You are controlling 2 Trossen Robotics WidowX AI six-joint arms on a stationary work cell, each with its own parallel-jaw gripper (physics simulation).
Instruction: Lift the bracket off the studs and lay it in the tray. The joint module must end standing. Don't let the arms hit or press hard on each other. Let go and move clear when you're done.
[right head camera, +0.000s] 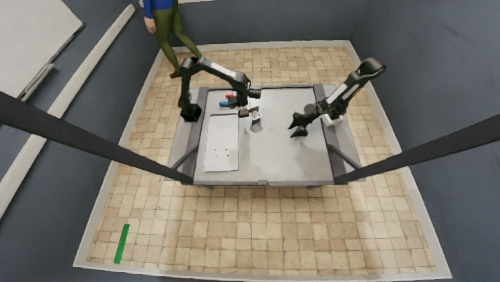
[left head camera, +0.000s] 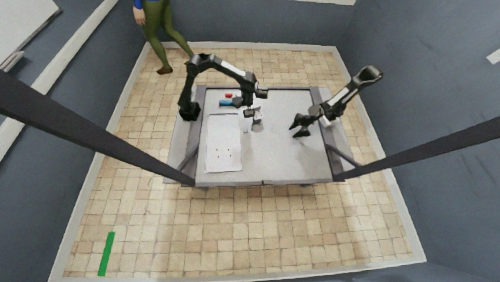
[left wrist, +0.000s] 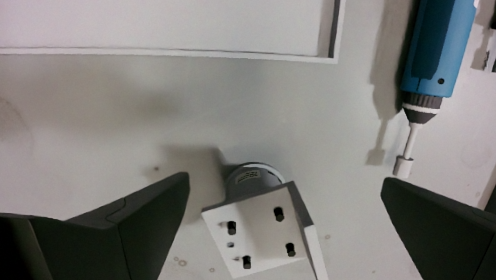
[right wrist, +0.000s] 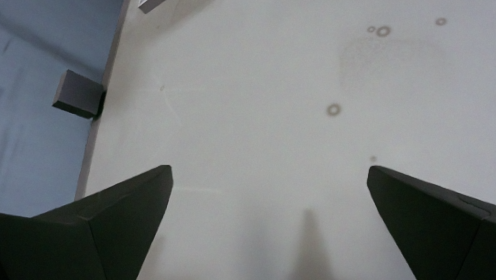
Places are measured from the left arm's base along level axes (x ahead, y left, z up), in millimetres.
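Pixels of known places: left gripper, between the fingertips: (right head camera: 244,110) (left head camera: 247,110) (left wrist: 286,184); right gripper, between the fingertips: (right head camera: 289,133) (left head camera: 290,133) (right wrist: 270,174); left arm's base, origin of its link: (right head camera: 189,108) (left head camera: 188,107); right arm's base, origin of its link: (right head camera: 333,115) (left head camera: 330,116).
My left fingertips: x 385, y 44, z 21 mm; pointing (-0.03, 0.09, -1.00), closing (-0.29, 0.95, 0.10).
Ahead of a thing's pixels: the offset from my left fingertips to its top centre. "spot": to the spot under its first point.
The pale bracket (left head camera: 257,115) (right head camera: 255,116) (left wrist: 262,232) is right of the tray. In the left wrist view, dark studs poke through its plate, and an angled side runs down its right. The round grey joint module {44 mm down, 72 mm ahead, 18 mm left} (left wrist: 245,187) shows partly beneath it; its base is hidden. The white tray {102 mm down, 118 mm back, 188 mm right} (left head camera: 222,132) (right head camera: 221,131) (left wrist: 200,53) lies at the left. My left gripper (left head camera: 244,108) (right head camera: 238,108) (left wrist: 286,184) is open above the bracket, which lies between its fingers in the wrist view. My right gripper (left head camera: 293,132) (right head camera: 290,131) (right wrist: 270,174) is open over the table's right side.
A blue power driver {77 mm down, 109 mm back, 116 mm left} (left head camera: 226,103) (right head camera: 223,104) (left wrist: 435,50) lies behind the tray, its tip near my left gripper's far finger in the wrist view. A red object {88 mm down, 158 mm back, 187 mm left} (left head camera: 228,95) (right head camera: 229,96) lies behind it. Small pieces {spot: 114 mm down, 97 mm back, 272 mm right} (left head camera: 223,152) (right head camera: 221,152) are in the tray.
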